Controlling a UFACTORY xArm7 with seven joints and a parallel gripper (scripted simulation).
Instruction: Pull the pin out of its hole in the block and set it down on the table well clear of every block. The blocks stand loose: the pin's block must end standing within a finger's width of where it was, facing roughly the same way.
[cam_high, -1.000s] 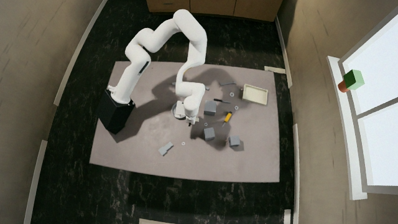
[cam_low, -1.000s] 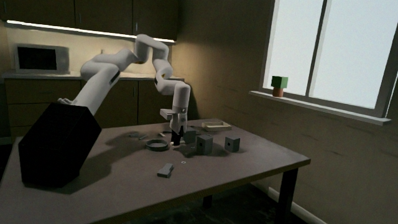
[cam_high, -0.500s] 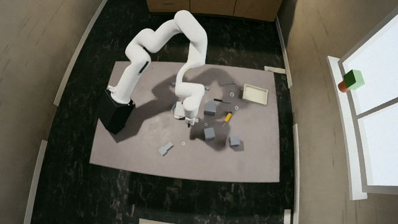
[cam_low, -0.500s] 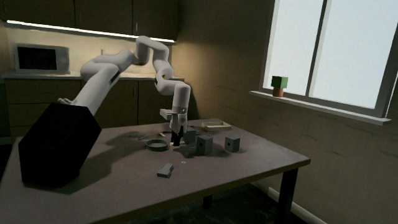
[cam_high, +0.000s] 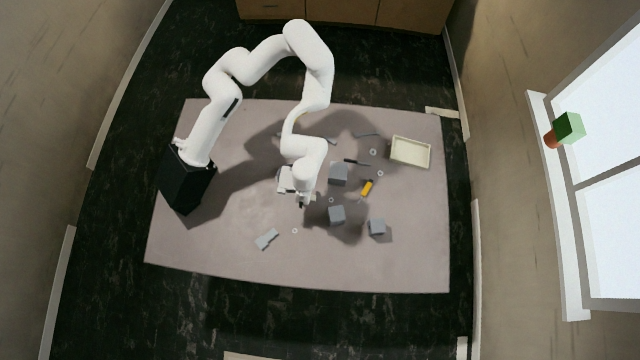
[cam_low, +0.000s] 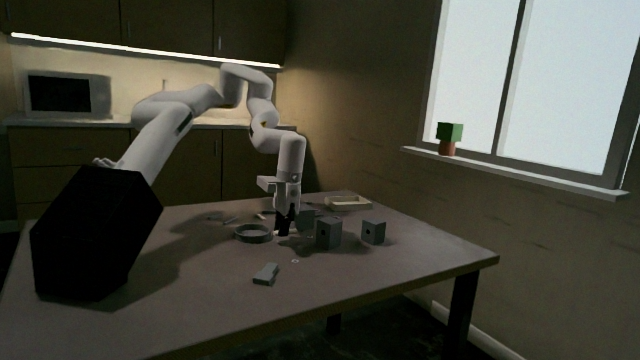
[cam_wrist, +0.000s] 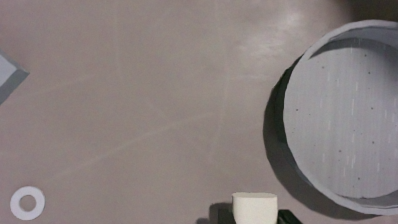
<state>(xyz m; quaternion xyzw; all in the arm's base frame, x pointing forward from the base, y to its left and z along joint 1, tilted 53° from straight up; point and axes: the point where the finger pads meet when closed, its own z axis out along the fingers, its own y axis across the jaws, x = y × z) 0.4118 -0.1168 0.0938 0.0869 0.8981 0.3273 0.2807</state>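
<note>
My gripper is now 70 mm to the right of the round grey dish, 70 mm past it and 40 mm above it. Round my hand: cream tray 410 mm ahead, 270 mm to the left, 40 mm below.
</note>
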